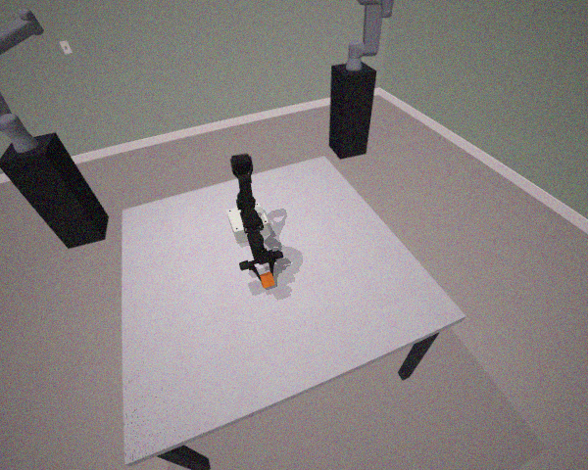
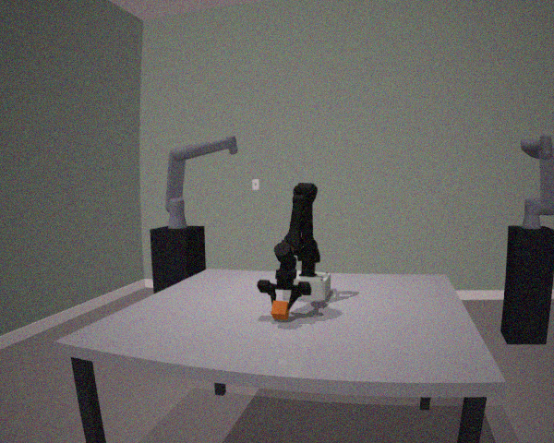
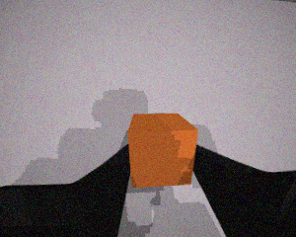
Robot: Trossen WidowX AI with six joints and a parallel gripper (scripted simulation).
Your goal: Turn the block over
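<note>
Right now the orange block is 1 cm below my gripper tip and 1 cm behind it.
</note>
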